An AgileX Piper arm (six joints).
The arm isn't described. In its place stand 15 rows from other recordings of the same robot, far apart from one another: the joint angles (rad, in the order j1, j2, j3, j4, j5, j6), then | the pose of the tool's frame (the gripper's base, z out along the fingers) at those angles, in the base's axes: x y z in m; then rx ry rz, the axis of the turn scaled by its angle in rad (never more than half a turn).
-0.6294, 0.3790, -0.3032, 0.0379, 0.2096, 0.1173 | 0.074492 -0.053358 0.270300 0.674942 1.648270 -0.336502
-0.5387, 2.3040, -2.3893, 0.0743, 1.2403, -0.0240 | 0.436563 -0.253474 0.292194 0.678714 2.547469 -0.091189
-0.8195, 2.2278, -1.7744, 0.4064, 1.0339, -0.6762 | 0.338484 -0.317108 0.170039 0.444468 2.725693 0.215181
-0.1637, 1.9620, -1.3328, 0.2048, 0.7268, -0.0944 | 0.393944 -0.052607 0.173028 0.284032 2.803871 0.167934
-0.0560, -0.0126, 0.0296, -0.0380, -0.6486, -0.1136 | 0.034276 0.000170 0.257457 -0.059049 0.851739 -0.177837
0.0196, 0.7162, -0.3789, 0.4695, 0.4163, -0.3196 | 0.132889 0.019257 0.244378 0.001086 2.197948 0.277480
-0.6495, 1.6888, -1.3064, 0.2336, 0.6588, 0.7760 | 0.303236 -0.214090 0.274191 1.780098 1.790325 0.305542
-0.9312, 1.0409, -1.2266, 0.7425, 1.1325, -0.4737 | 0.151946 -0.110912 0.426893 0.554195 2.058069 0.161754
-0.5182, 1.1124, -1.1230, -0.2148, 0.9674, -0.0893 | 0.179390 -0.120669 0.371884 0.459129 2.443325 -0.535395
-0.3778, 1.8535, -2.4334, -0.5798, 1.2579, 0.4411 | 0.322759 -0.179125 0.516260 0.942405 1.860118 -0.657248
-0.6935, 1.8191, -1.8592, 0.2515, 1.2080, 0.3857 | 0.317494 -0.236382 0.363259 1.375876 2.219595 0.233810
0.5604, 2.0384, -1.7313, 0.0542, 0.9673, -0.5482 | 0.375075 0.240154 0.240160 -1.425403 2.360497 0.073041
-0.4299, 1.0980, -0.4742, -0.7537, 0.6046, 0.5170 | 0.146678 -0.106195 0.212024 0.530145 2.566944 -0.723088
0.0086, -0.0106, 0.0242, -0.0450, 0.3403, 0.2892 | 0.053449 -0.000907 0.175033 0.229116 1.825995 0.165265
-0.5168, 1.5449, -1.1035, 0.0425, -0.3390, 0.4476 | 0.316768 -0.181504 0.338549 0.773322 1.385122 -0.033944
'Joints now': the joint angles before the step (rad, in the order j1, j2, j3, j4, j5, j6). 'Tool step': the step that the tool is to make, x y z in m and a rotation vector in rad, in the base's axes. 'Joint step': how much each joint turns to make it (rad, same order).
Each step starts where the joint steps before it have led.
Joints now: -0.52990, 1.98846, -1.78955, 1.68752, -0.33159, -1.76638
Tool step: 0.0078, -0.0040, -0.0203, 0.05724, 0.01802, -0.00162
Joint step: 0.00001, 0.04123, -0.00556, 0.06712, 0.00223, -0.02851
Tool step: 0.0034, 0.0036, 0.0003, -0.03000, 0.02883, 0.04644
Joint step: 0.00389, 0.00008, -0.00021, 0.00464, 0.03370, -0.05347
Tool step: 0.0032, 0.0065, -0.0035, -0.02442, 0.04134, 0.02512
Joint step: 0.01423, -0.00202, 0.01346, -0.00020, 0.00202, -0.04460
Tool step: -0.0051, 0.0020, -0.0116, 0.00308, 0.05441, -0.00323
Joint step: 0.00002, -0.01428, 0.05550, -0.00280, -0.00878, -0.02112
